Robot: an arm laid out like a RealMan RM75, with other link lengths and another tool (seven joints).
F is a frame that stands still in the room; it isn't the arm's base.
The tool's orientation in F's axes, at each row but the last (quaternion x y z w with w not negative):
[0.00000 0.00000 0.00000 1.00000]
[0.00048 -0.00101 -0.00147 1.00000]
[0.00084 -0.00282 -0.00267 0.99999]
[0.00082 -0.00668 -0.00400 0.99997]
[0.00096 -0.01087 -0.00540 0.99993]
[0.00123 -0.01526 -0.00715 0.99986]
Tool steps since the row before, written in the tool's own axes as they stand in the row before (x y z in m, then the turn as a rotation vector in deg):
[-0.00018 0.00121 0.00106 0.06 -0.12 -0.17]
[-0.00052 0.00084 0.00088 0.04 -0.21 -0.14]
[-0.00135 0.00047 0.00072 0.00 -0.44 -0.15]
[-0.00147 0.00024 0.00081 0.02 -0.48 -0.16]
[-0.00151 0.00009 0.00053 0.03 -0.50 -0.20]
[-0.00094 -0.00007 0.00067 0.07 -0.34 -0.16]
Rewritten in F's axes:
[-0.00018 0.00121 0.00106 0.06 -0.12 -0.17]
[-0.00052 0.00084 0.00088 0.04 -0.21 -0.14]
[-0.00135 0.00048 0.00071 0.00 -0.44 -0.15]
[-0.00148 0.00025 0.00079 0.02 -0.48 -0.16]
[-0.00152 0.00011 0.00050 0.03 -0.50 -0.20]
[-0.00096 -0.00006 0.00064 0.07 -0.34 -0.16]

